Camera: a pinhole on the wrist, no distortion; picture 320 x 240 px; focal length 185.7 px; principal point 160.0 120.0 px. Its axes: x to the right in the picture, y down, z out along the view. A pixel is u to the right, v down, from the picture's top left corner.
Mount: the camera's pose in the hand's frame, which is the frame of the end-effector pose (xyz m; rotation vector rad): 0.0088 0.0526 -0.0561 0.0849 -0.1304 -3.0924
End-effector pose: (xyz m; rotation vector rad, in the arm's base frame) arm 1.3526 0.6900 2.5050 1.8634 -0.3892 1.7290
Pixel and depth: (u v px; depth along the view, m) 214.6 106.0 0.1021
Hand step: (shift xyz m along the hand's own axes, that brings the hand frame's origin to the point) -0.0273 0.0673 0.0432
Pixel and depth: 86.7 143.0 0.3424
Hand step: 0.1260 0.0452 0.2953
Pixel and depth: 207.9 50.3 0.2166
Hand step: -0.0627 0.1488 0.1495
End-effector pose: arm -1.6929 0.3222 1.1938 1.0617 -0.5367 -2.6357
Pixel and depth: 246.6 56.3 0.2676
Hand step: -0.1348 0.1602 0.1957
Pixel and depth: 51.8 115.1 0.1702
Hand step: 0.0979 0.0759 0.1181
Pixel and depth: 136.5 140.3 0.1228
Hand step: 0.0179 0.0501 0.0680
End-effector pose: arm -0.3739 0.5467 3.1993 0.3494 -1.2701 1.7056
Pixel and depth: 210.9 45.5 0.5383
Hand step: -0.1781 0.3052 0.4533
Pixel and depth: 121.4 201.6 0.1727
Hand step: 0.0381 -0.0069 0.1241
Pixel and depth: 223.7 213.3 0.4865
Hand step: -0.1747 -0.1583 0.4400
